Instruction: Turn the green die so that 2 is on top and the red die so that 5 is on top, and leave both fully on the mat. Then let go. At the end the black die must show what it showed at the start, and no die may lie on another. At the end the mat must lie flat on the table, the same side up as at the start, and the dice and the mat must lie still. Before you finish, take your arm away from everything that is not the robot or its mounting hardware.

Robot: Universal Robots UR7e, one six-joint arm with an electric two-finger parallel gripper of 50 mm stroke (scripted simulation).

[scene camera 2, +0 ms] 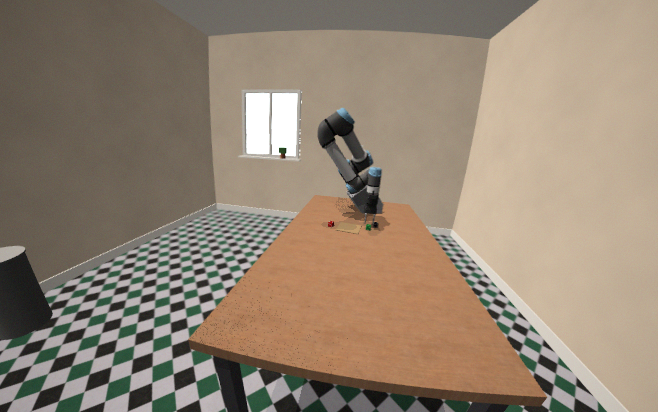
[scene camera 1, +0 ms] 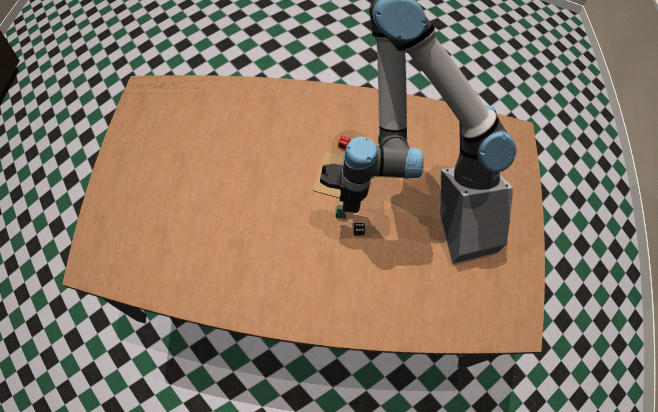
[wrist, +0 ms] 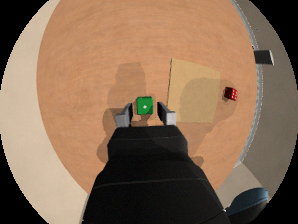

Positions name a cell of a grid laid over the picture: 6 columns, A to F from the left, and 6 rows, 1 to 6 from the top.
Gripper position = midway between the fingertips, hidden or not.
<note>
I see my gripper (wrist: C3) and a tan mat (wrist: D3).
</note>
